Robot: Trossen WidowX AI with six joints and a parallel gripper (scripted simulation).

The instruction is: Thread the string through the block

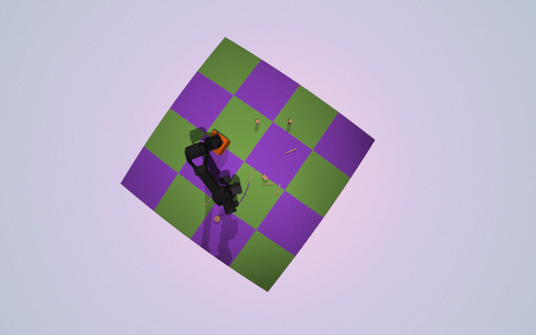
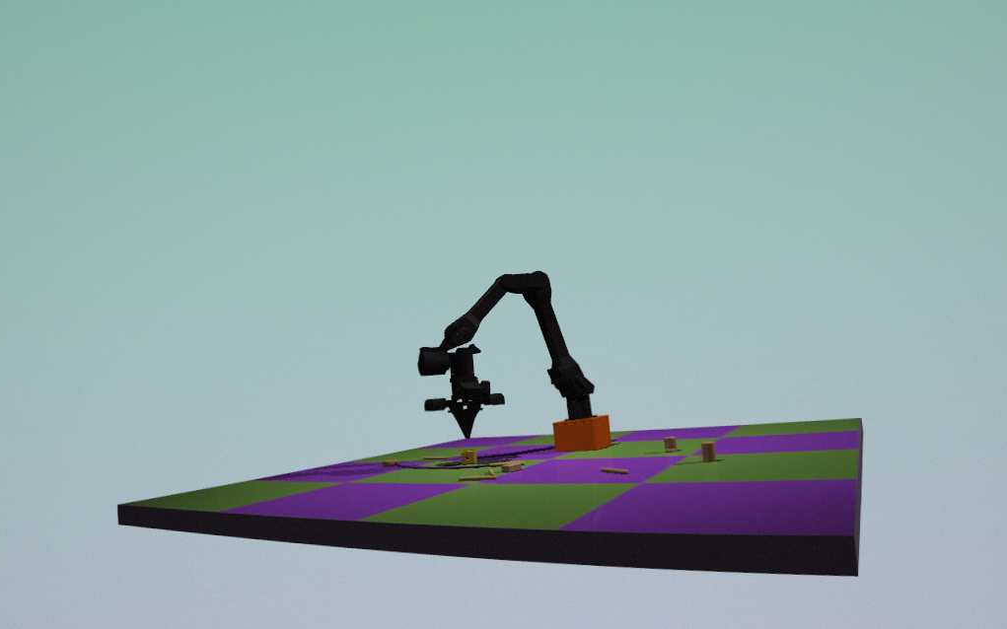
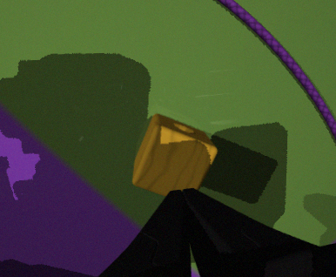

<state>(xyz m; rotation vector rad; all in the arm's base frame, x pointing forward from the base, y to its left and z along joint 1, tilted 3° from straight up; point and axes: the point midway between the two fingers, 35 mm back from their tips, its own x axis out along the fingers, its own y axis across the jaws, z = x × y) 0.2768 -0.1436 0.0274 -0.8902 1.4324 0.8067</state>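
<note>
The thin wooden stick is 3 cm ahead of my gripper tip, 12 cm to the left of it and 6 cm below it. From my gripper tip the other things lie so: round wooden button (6 cm ahead, 22 cm to the right, 5 cm below); small wooden piece (9 cm ahead, 20 cm to the left, 5 cm below).
</note>
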